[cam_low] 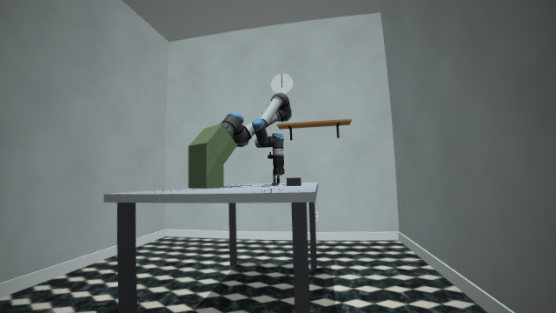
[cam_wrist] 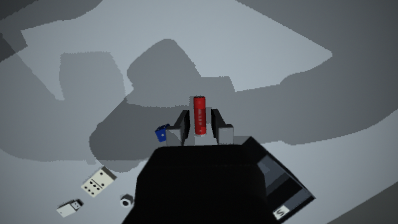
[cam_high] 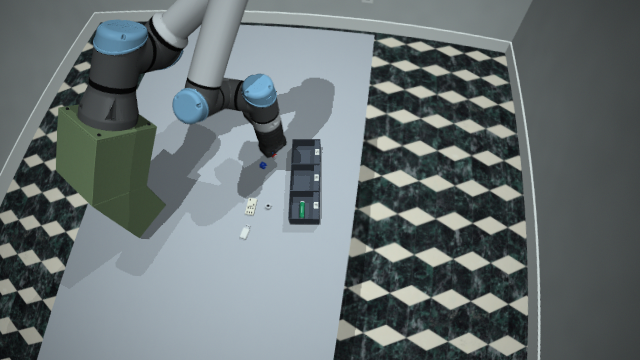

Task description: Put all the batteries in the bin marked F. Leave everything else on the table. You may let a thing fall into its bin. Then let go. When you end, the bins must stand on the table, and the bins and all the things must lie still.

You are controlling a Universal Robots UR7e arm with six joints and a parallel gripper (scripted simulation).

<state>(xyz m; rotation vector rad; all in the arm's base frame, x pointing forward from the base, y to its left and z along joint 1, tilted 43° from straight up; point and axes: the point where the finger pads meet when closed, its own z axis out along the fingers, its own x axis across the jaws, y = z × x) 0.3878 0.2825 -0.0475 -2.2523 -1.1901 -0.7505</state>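
My hand is 20 mm above the red battery. From my hand the other things lie so: dark bin (140 mm ahead, 60 mm to the right); blue die (10 mm behind, 50 mm to the right, 20 mm below); ring-shaped part (60 mm ahead, 170 mm to the right, 20 mm below).
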